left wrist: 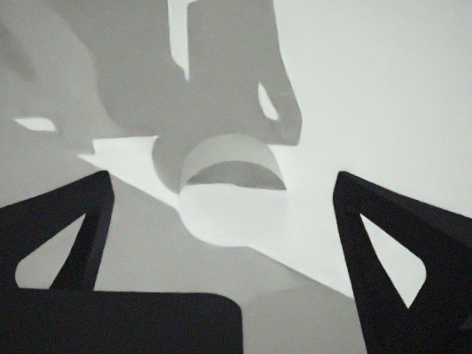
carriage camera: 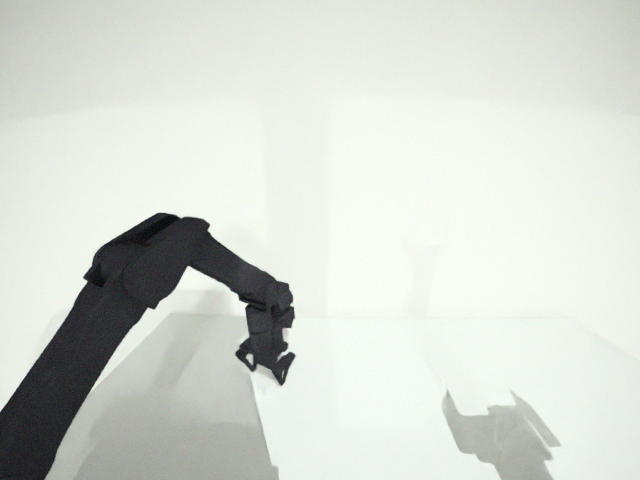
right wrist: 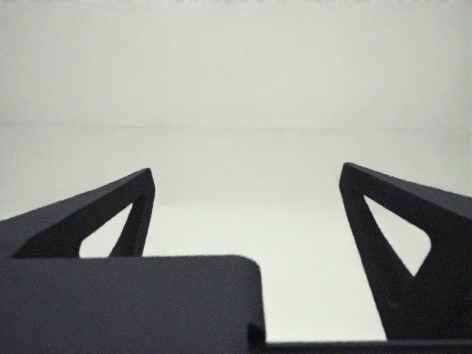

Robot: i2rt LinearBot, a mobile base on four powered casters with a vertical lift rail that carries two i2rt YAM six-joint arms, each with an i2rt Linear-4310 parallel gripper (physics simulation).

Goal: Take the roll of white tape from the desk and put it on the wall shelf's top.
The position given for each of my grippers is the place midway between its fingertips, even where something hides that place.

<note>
I see my left gripper (carriage camera: 268, 376), my right gripper (right wrist: 246, 176) and a white desk (carriage camera: 551, 391).
My left gripper shows as well in the left wrist view (left wrist: 223, 184). The white desk also shows in the left wrist view (left wrist: 375, 95).
</note>
